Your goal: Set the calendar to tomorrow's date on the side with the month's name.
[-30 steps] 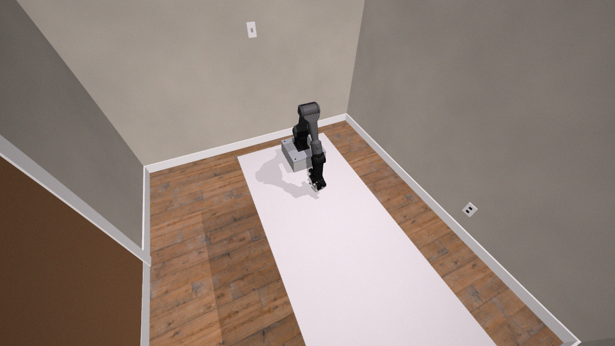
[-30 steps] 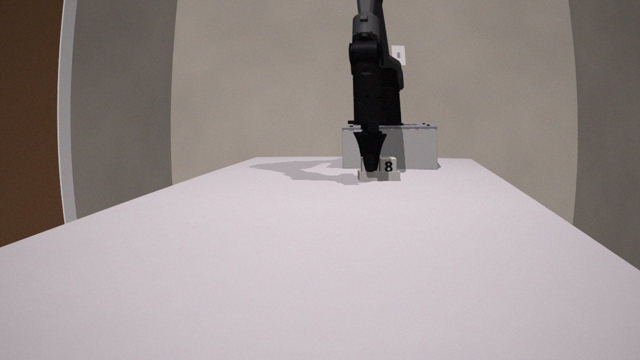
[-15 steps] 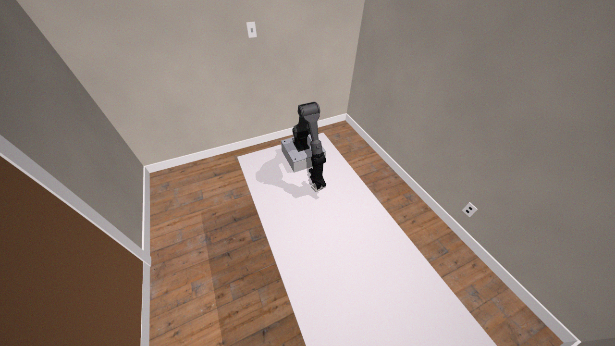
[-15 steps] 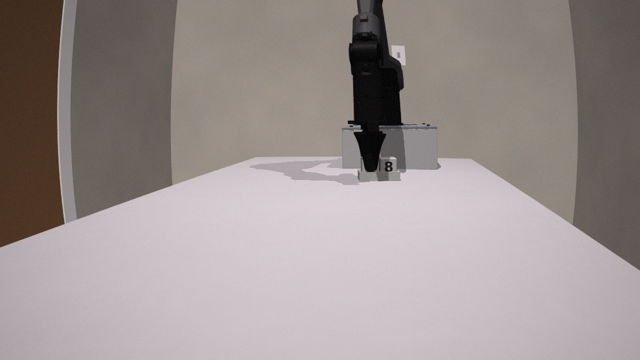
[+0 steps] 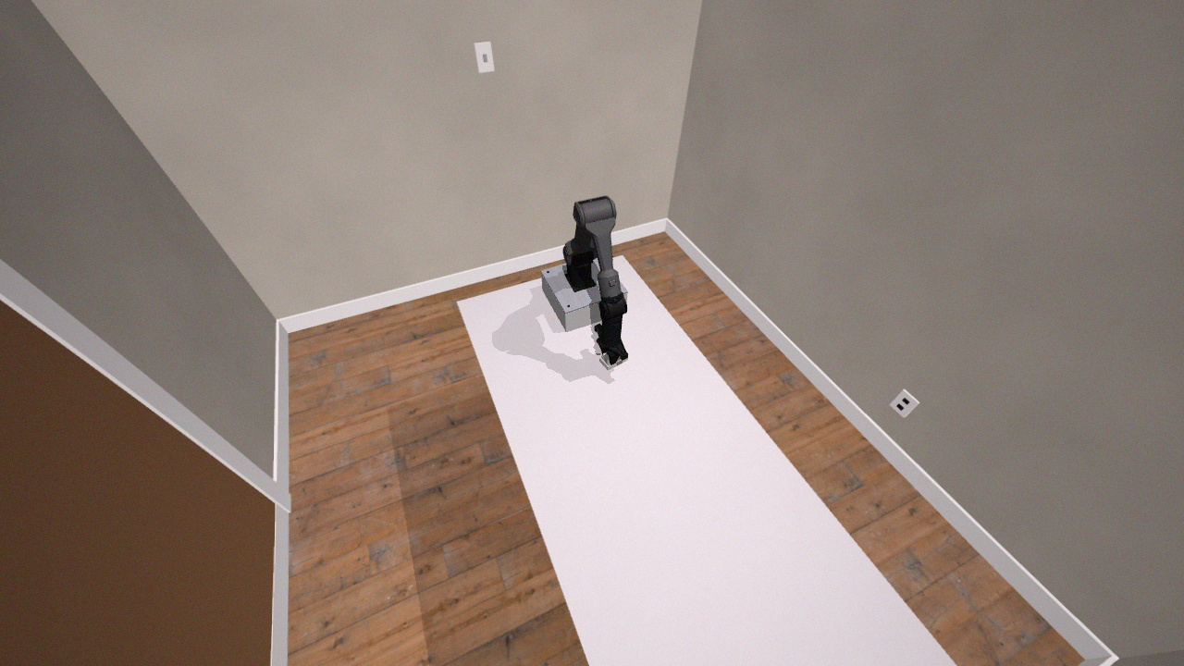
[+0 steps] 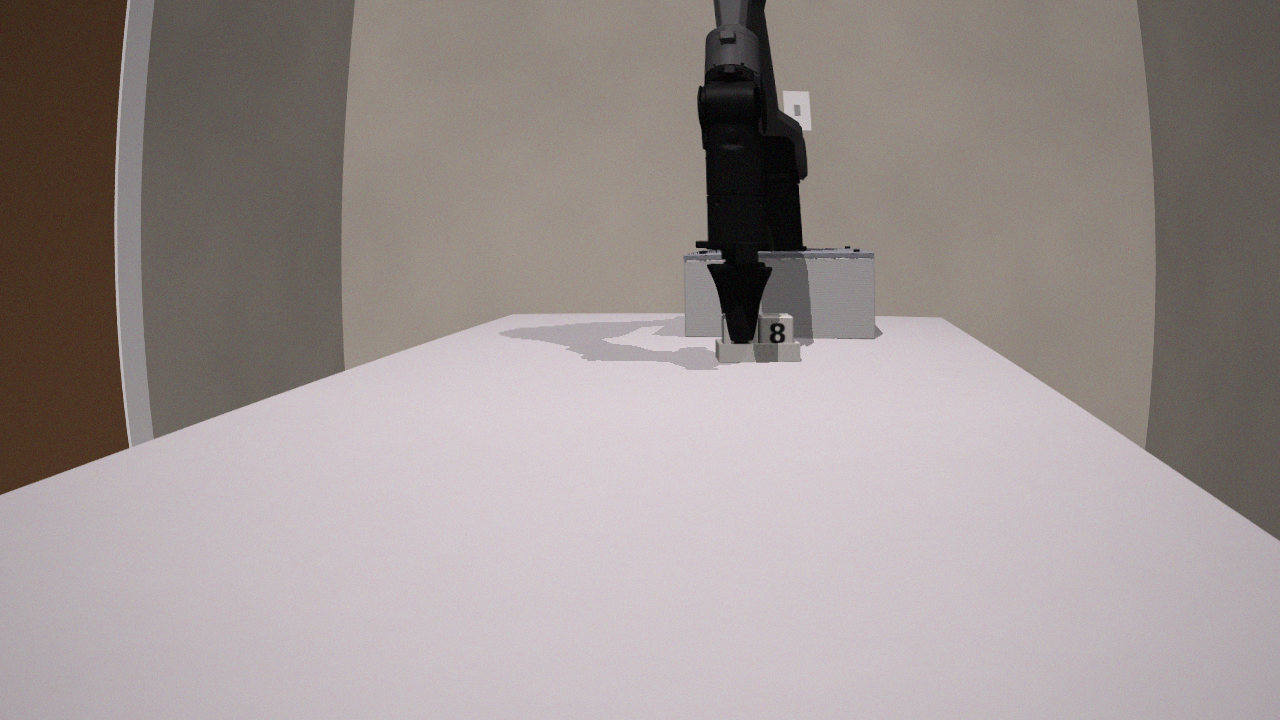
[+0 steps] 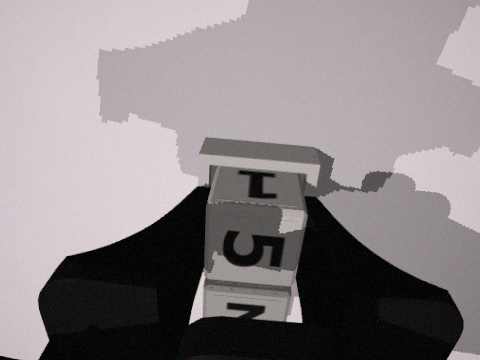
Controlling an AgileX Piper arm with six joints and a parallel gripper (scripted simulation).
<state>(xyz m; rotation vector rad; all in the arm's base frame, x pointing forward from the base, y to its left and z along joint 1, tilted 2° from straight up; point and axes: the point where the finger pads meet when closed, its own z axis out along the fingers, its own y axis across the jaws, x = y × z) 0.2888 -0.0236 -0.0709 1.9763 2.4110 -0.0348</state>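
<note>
The grey calendar tray is 20 mm to the left of my hand and 20 mm below it.
</note>
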